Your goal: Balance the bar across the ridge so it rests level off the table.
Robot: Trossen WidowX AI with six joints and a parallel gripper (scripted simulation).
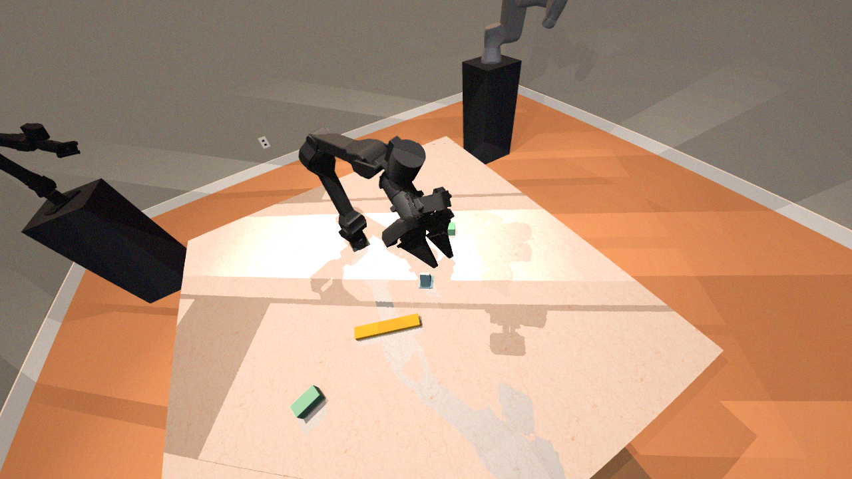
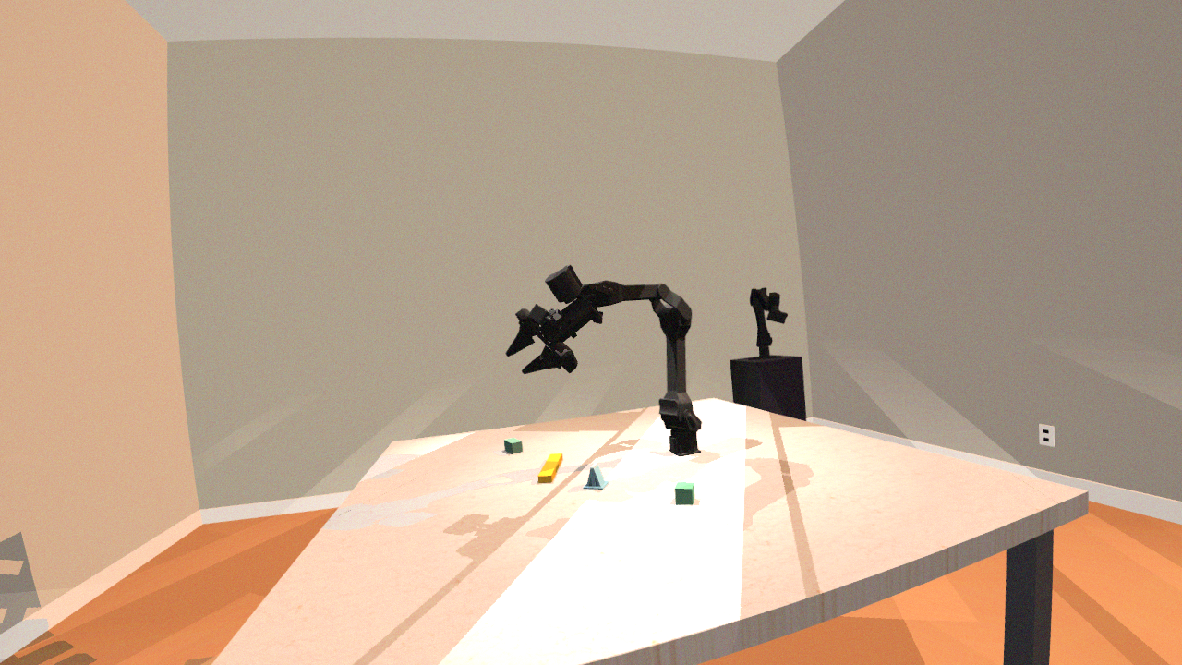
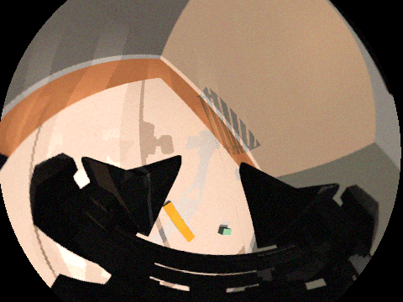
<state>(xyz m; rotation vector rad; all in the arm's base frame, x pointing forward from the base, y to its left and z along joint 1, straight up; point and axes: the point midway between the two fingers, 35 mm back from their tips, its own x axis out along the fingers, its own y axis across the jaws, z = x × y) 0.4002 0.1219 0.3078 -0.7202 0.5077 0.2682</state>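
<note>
Now: gripper tip 28 cm above the yellow bar, 16 cm to the left of it and 8 cm past it. Also, from my gripper tip: green block: 41 cm to the right, 27 cm below.
</note>
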